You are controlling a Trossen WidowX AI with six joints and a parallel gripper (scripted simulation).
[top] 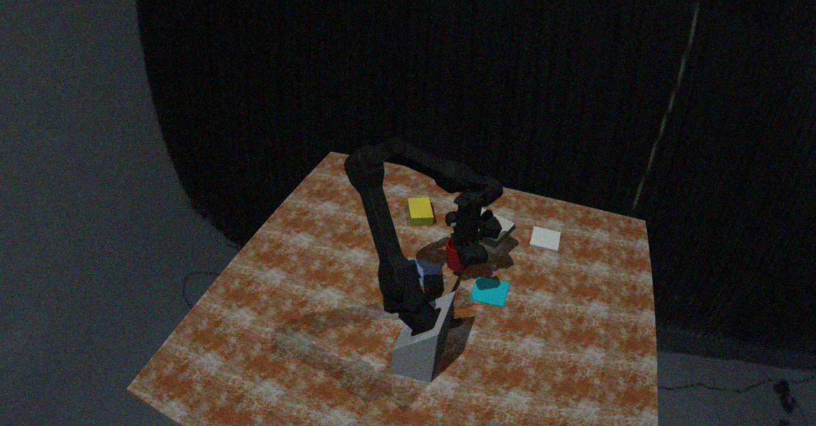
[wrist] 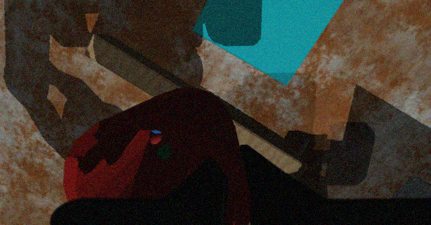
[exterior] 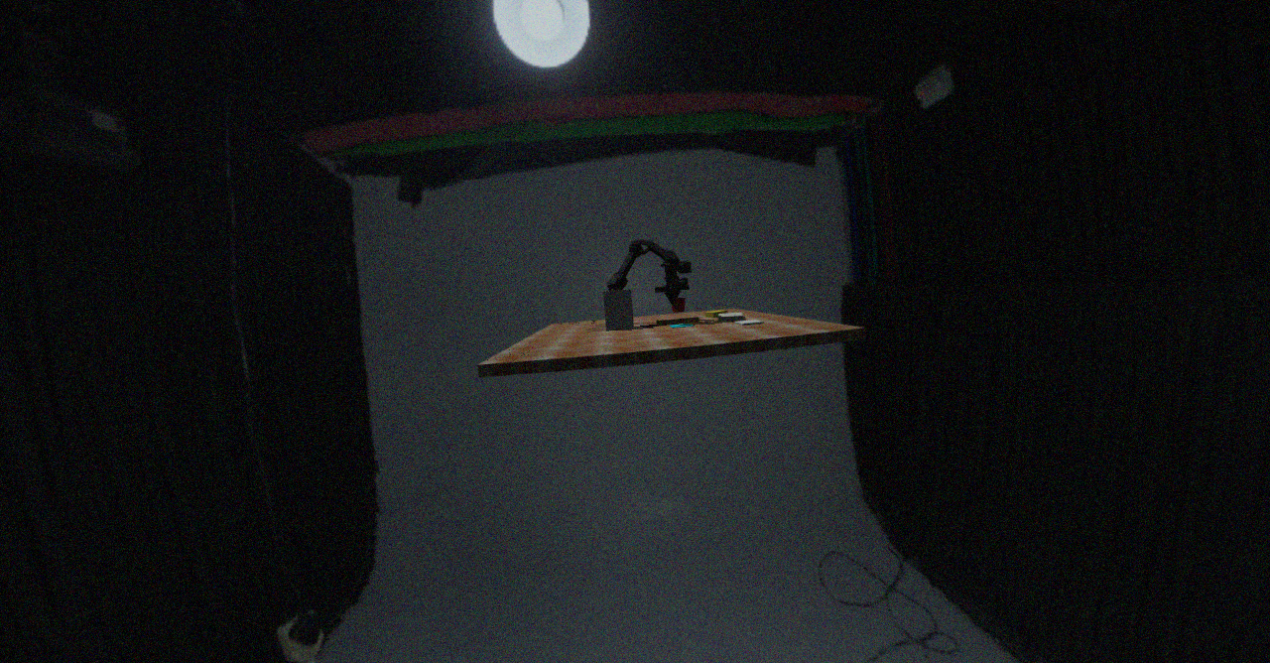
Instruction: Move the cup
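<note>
The green marble lies 30 mm ahead of my gripper tip, 30 mm to the left of it and 20 mm below it. From my gripper tip the other things lie so: wooden bar (20 mm ahead, 10 mm to the left, 90 mm below); cyan pad (10 mm ahead, 90 mm to the right, 100 mm below); red cup (30 mm ahead, 10 mm to the left).
</note>
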